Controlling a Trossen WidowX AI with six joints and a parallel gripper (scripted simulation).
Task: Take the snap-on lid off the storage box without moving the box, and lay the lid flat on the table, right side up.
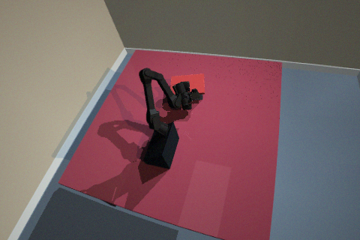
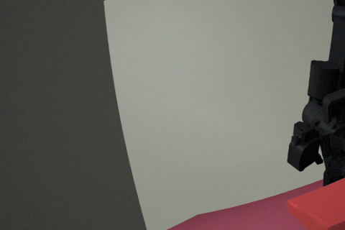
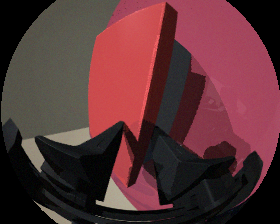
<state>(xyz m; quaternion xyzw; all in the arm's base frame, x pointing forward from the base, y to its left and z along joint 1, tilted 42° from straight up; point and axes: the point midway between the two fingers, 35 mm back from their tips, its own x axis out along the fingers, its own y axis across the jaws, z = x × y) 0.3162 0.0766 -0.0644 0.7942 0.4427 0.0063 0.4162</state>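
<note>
Now: the red lid 70 mm ahead of my gripper tip, 30 mm to the left of it and 10 mm above it. The rest, counted from my gripper tip: storage box 70 mm ahead, 30 mm to the left, 40 mm below.
</note>
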